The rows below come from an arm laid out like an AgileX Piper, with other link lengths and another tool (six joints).
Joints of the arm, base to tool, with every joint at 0 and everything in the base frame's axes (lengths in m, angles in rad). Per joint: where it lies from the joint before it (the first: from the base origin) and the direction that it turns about. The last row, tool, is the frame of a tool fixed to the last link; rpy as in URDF.
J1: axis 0 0 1 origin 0 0 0.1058
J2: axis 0 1 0 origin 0 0 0
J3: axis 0 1 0 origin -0.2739 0 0.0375
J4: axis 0.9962 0 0.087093 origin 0.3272 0 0.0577
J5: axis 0 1 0 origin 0 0 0
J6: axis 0.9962 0 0.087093 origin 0.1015 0 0.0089
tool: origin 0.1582 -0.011 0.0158 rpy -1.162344 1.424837 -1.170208
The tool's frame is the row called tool.
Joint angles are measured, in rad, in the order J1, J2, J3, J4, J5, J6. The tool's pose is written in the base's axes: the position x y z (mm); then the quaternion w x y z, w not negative. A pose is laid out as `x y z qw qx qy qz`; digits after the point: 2 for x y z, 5 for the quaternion.
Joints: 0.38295, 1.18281, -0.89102, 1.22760, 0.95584, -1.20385
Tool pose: 301.03 330.38 232.20 0.38040 -0.46299 0.70151 0.38578
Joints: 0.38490, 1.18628, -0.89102, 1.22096, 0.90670, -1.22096
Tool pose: 313.18 327.48 230.37 0.39577 -0.45950 0.70564 0.36647
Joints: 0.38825, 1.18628, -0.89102, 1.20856, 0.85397, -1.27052
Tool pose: 325.23 323.81 229.71 0.41803 -0.46897 0.70149 0.33649
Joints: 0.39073, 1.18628, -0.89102, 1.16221, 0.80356, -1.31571
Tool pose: 336.60 316.95 223.92 0.43379 -0.48808 0.69766 0.29475
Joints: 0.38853, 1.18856, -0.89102, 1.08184, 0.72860, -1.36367
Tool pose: 355.42 303.03 214.72 0.45068 -0.51120 0.69453 0.23062
